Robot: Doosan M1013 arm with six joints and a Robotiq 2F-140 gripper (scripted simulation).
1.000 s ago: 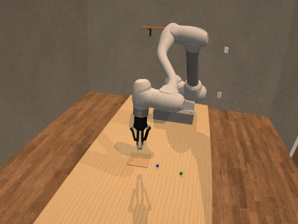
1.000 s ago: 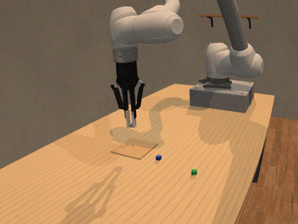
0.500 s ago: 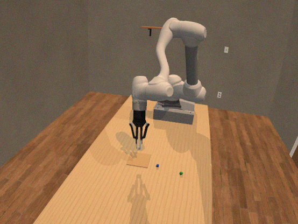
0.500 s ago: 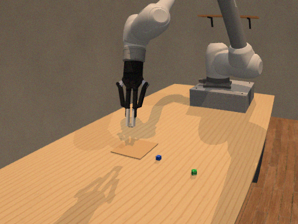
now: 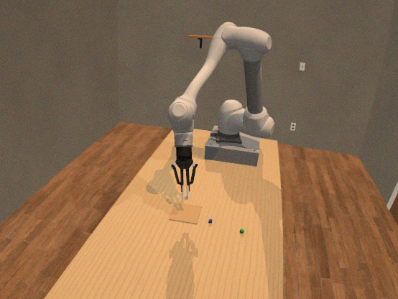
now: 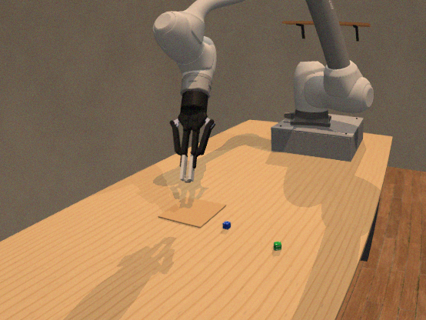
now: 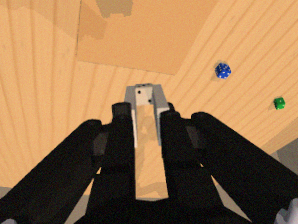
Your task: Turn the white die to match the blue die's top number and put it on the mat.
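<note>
Right now the white die is 30 mm below my hand and 10 mm ahead of it. The rest, counted from my hand: tan mat: 130 mm below, 10 mm ahead; then green die: 280 mm to the left, 140 mm ahead, 120 mm below; then blue die: 130 mm to the left, 120 mm below, 70 mm ahead.
</note>
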